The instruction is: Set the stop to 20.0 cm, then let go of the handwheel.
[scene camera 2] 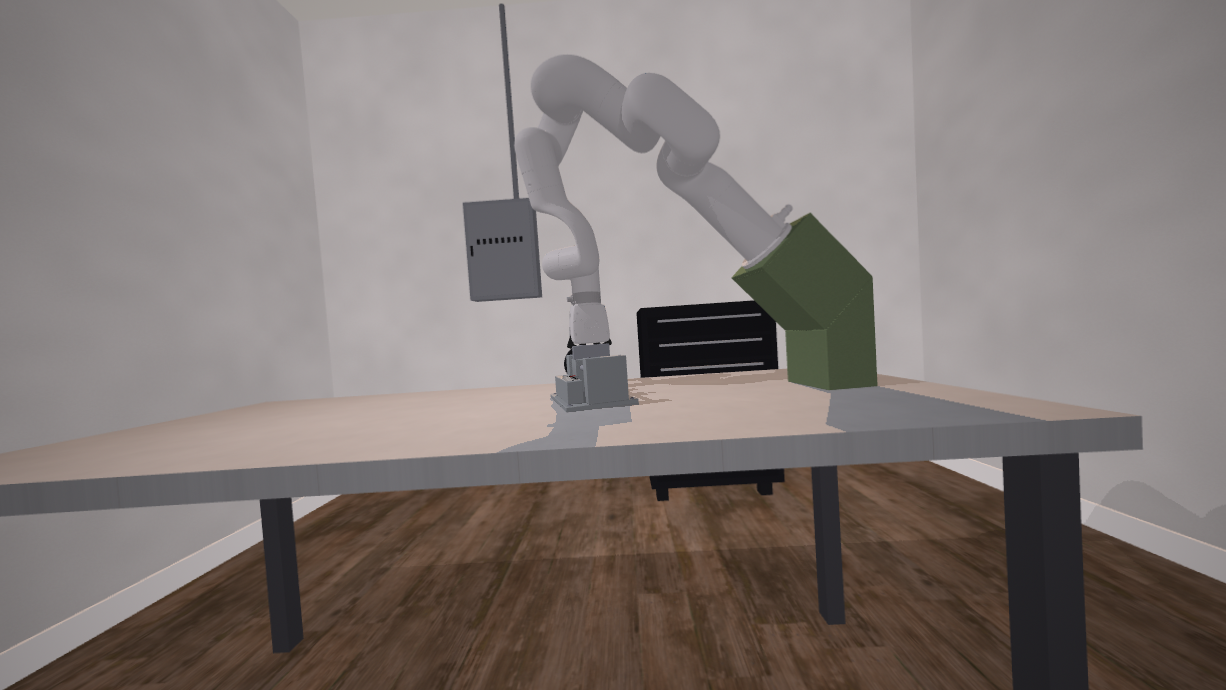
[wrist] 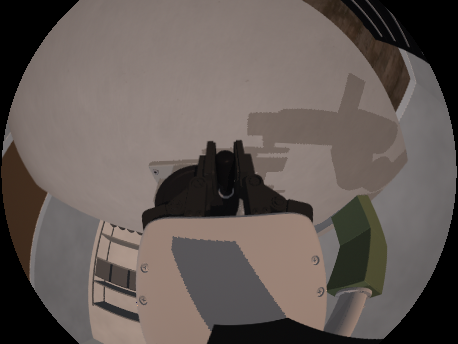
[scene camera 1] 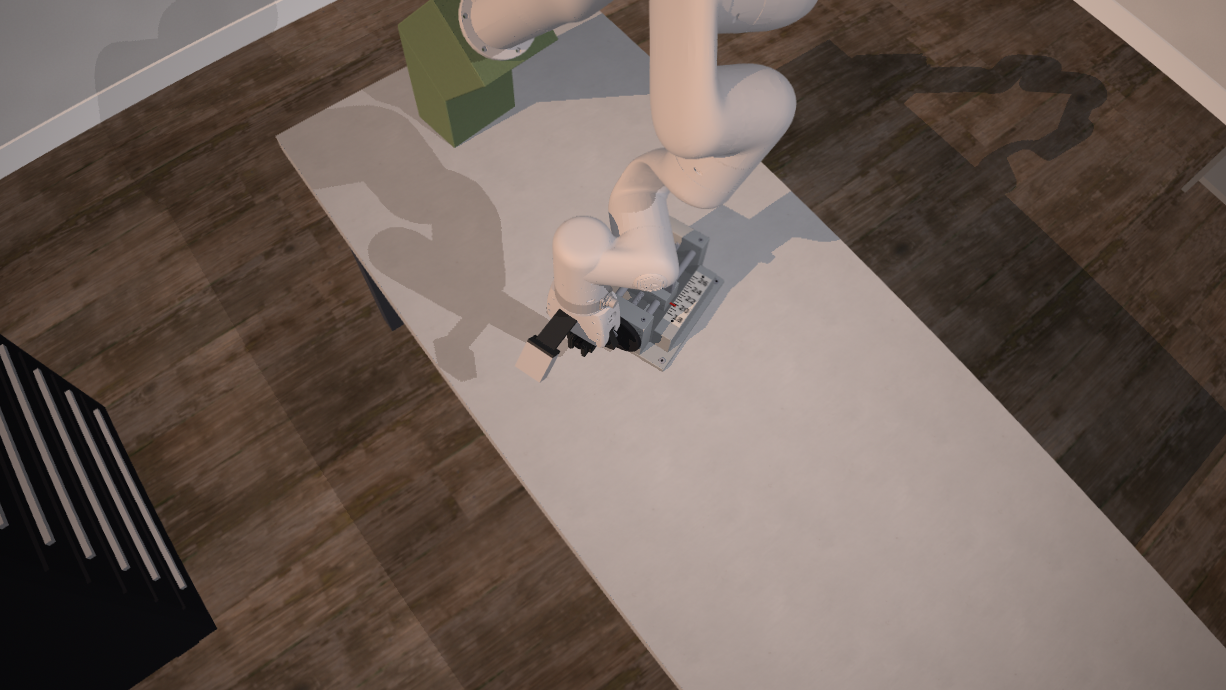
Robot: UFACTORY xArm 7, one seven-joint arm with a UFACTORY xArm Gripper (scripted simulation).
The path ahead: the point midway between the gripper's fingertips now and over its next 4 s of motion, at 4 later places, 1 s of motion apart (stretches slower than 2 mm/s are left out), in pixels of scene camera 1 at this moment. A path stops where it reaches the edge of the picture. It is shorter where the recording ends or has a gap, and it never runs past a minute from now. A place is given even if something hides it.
My gripper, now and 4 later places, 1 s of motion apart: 581,345; 583,349; 586,353; 587,353; 588,330
